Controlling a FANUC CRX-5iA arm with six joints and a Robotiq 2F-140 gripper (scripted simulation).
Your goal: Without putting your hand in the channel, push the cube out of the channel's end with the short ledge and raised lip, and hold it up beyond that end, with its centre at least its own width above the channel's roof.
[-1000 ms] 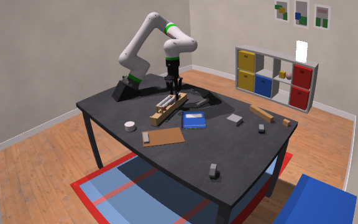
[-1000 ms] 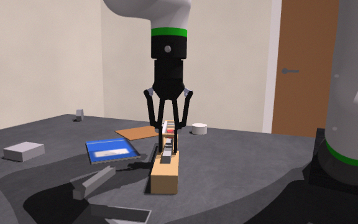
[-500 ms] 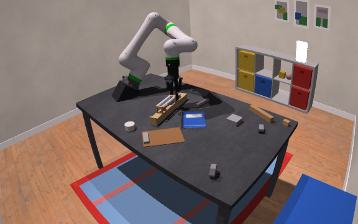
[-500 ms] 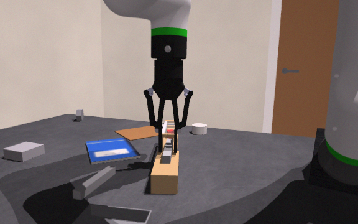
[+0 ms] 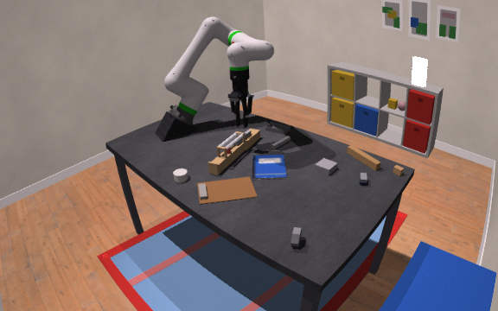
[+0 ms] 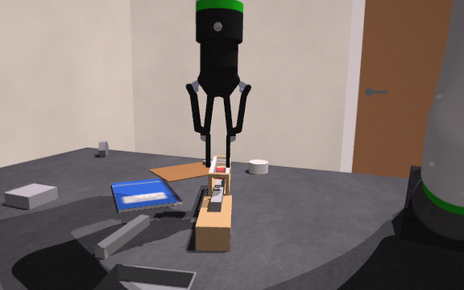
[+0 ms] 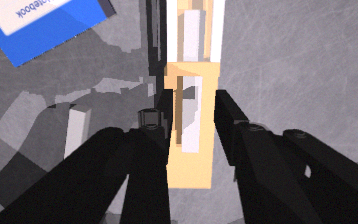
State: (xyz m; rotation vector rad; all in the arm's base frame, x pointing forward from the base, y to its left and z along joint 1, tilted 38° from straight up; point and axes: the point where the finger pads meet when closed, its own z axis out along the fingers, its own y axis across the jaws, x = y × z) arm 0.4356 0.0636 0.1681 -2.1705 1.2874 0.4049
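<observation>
My hand is 9 cm short of the pale grey stick, 18 cm to the right of it and 14 cm above it. Round my hand: wooden channel (6 cm ahead, 10 cm to the right, 9 cm below); red cube (8 cm ahead, 14 cm to the right, 9 cm below); tray (7 cm behind, 28 cm to the left, 14 cm below).
</observation>
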